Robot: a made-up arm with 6 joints. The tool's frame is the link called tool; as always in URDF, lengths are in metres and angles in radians. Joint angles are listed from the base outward.
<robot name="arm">
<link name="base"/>
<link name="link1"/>
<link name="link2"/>
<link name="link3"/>
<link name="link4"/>
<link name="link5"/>
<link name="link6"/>
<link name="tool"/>
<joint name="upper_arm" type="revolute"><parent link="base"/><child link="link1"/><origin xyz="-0.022 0.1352 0.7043" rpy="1.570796 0 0"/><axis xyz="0 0 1"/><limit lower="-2.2" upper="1.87"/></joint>
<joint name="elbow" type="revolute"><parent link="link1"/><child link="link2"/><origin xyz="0.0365 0.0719 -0.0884" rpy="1.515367 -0.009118 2.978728"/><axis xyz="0 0 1"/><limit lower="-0.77" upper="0.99"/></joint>
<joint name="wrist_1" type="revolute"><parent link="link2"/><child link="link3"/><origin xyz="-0.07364 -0.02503 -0.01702" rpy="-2.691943 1.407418 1.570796"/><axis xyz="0 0 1"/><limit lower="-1.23" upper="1.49"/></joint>
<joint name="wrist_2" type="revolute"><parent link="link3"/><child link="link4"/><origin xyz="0.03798 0.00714 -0.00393" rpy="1.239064 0.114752 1.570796"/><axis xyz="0 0 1"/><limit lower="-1.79" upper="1.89"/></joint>
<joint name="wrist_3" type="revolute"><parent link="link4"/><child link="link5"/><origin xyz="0.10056 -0.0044 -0.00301" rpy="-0.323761 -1.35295 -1.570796"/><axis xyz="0 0 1"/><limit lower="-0.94" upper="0.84"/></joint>
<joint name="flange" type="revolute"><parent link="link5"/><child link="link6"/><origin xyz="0.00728 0.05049 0.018" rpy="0.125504 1.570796 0"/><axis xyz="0 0 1"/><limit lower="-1.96" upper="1.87"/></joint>
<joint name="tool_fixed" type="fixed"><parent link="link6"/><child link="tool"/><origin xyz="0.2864 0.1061 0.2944" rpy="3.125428 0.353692 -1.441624"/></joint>
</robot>
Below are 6 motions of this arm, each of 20 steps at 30 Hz.
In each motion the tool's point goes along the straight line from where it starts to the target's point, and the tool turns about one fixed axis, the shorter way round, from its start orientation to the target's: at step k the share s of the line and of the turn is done. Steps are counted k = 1, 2, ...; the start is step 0. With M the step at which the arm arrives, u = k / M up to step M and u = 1 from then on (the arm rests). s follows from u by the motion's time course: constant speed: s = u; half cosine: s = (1 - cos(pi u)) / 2; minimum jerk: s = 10 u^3 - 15 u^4 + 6 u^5.
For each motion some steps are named. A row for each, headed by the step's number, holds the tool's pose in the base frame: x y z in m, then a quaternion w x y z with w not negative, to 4 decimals.
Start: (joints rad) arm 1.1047 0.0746 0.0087 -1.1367 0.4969 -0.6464
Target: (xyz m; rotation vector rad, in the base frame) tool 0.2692 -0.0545 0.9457 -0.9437 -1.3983 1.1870
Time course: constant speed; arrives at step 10
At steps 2, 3, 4, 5, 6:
2: 0.3369 0.0065 0.8538 0.5585 -0.3540 -0.4050 0.6314
3: 0.3284 -0.0011 0.8653 0.5545 -0.3599 -0.4285 0.6159
4: 0.3200 -0.0088 0.8767 0.5500 -0.3655 -0.4516 0.5999
5: 0.3115 -0.0164 0.8882 0.5451 -0.3708 -0.4744 0.5834
6: 0.3030 -0.0240 0.8997 0.5397 -0.3758 -0.4967 0.5664

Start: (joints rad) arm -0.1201 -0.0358 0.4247 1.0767 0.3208 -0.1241
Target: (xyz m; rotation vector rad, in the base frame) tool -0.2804 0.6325 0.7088 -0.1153 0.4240 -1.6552
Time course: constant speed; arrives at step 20
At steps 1, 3, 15, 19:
1: -0.3334 0.4623 0.8042 0.7740 -0.0881 0.3406 -0.5264
3: -0.3278 0.4802 0.7942 0.7643 -0.0845 0.3255 -0.5502
15: -0.2943 0.5877 0.7339 0.6921 -0.0612 0.2294 -0.6816
19: -0.2832 0.6235 0.7138 0.6629 -0.0530 0.1956 -0.7207

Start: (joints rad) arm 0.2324 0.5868 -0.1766 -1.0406 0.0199 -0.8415
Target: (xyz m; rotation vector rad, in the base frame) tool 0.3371 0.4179 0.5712 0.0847 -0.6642 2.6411
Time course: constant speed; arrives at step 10
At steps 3, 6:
3: 0.3610 0.3832 0.5863 0.2798 0.0187 -0.2790 0.9184
6: 0.3508 0.3981 0.5798 0.2488 0.0237 -0.2619 0.9322

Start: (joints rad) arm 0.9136 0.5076 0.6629 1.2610 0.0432 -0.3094
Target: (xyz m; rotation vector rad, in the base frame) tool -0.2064 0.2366 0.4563 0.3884 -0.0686 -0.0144
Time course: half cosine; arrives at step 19
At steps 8, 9, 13, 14, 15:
8: -0.2726 0.2299 0.4707 0.9736 0.0546 -0.1071 -0.1942
9: -0.2639 0.2308 0.4688 0.9778 0.0731 -0.0978 -0.1702
13: -0.2305 0.2342 0.4615 0.9848 0.1435 -0.0611 -0.0758
14: -0.2235 0.2349 0.4600 0.9844 0.1579 -0.0534 -0.0561
15: -0.2176 0.2355 0.4587 0.9835 0.1701 -0.0467 -0.0392

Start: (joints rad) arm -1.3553 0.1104 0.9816 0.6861 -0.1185 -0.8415
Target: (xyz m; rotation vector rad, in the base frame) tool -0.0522 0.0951 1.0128 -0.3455 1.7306 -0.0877
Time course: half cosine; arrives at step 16
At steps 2, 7, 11, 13, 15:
2: -0.1177 0.1496 0.9481 0.5592 0.0993 0.8166 -0.1026
7: -0.0929 0.1290 0.9726 0.5931 0.0043 0.8012 -0.0789
11: -0.0673 0.1077 0.9979 0.6212 -0.0936 0.7762 -0.0536
13: -0.0579 0.0999 1.0071 0.6298 -0.1294 0.7647 -0.0442
15: -0.0529 0.0956 1.0122 0.6340 -0.1487 0.7579 -0.0390

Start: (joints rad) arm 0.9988 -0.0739 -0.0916 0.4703 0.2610 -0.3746
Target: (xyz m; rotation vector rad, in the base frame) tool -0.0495 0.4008 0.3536 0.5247 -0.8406 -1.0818
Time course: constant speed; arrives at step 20
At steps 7, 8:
7: 0.0192 0.2101 0.3743 0.8286 0.1247 -0.4780 -0.2635
8: 0.0139 0.2247 0.3727 0.8243 0.1340 -0.4721 -0.2822

